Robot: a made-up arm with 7 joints. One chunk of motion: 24 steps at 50 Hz.
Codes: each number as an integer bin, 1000 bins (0 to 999) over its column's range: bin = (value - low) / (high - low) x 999, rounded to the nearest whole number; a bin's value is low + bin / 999 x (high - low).
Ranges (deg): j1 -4..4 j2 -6..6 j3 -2..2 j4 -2..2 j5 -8..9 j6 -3..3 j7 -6..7
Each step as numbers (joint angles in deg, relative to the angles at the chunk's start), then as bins.
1 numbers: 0.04 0.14 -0.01 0.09 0.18 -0.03 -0.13
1 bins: 504 511 497 522 481 495 451
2 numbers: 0.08 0.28 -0.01 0.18 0.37 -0.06 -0.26
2 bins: 509 523 497 544 492 490 441
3 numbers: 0.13 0.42 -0.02 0.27 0.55 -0.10 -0.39
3 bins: 516 534 495 567 502 483 431
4 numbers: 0.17 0.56 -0.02 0.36 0.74 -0.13 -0.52
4 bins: 521 546 495 589 514 478 421
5 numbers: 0.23 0.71 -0.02 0.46 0.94 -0.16 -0.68
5 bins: 528 559 495 614 525 473 409
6 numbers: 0.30 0.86 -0.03 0.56 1.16 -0.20 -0.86
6 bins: 537 571 492 639 538 466 395
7 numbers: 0.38 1.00 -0.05 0.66 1.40 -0.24 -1.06
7 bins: 547 583 487 664 552 460 380
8 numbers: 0.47 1.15 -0.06 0.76 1.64 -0.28 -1.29
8 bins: 558 595 485 689 566 453 362
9 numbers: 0.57 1.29 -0.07 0.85 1.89 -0.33 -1.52
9 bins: 571 607 482 712 581 445 344
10 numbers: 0.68 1.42 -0.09 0.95 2.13 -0.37 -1.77
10 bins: 584 618 477 737 595 438 325
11 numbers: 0.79 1.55 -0.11 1.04 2.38 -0.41 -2.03
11 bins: 598 629 472 759 610 431 305
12 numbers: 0.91 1.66 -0.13 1.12 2.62 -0.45 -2.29
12 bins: 613 638 467 779 624 425 285
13 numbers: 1.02 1.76 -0.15 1.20 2.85 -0.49 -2.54
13 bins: 627 646 462 799 638 418 266
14 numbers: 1.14 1.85 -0.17 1.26 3.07 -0.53 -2.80
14 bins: 642 654 457 814 651 411 246
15 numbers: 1.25 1.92 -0.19 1.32 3.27 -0.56 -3.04
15 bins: 656 659 452 829 662 406 227
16 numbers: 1.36 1.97 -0.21 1.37 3.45 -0.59 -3.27
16 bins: 669 664 447 842 673 401 210
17 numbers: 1.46 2.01 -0.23 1.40 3.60 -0.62 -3.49
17 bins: 682 667 442 849 682 396 193
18 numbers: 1.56 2.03 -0.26 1.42 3.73 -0.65 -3.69
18 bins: 694 668 435 854 689 391 178
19 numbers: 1.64 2.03 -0.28 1.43 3.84 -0.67 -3.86
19 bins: 704 668 430 857 696 388 164
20 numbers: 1.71 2.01 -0.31 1.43 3.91 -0.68 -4.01
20 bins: 713 667 422 857 700 386 153
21 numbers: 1.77 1.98 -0.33 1.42 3.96 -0.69 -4.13
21 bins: 721 664 417 854 703 385 144
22 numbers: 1.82 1.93 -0.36 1.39 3.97 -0.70 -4.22
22 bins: 727 660 410 847 703 383 137
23 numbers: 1.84 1.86 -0.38 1.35 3.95 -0.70 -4.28
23 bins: 729 654 405 837 702 383 132
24 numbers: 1.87 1.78 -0.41 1.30 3.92 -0.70 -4.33
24 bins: 733 648 397 824 700 383 128
